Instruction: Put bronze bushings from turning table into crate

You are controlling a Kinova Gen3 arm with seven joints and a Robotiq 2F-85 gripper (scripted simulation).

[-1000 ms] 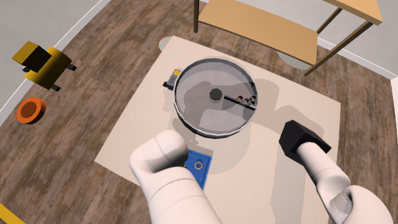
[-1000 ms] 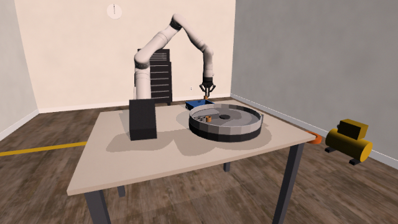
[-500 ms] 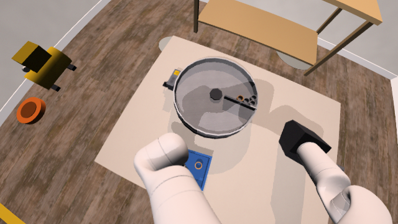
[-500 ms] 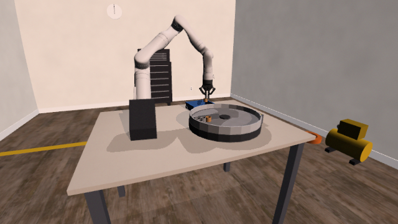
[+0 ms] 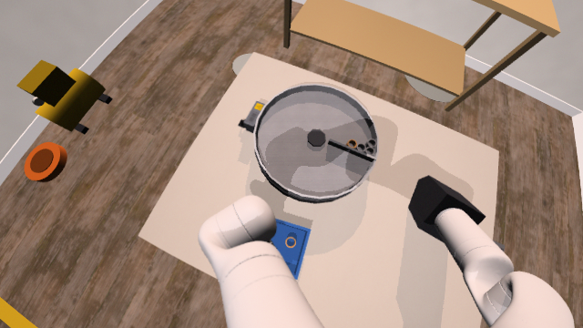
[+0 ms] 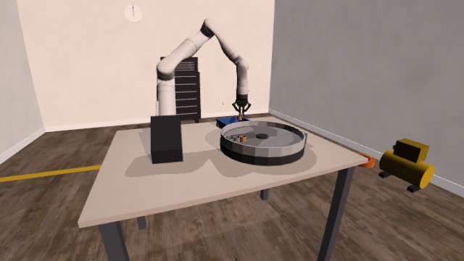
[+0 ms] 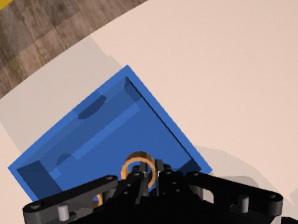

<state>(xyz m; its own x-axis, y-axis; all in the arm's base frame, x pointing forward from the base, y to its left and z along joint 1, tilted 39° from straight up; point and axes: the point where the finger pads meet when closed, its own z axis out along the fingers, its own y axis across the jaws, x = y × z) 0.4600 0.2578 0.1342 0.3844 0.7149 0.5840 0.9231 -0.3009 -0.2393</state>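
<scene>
Now: the blue crate 50 mm behind my hand, 10 mm to the left of it and 60 mm below it. From my hand the other things lie so: grey turning table 350 mm to the right, 30 mm below.
</scene>
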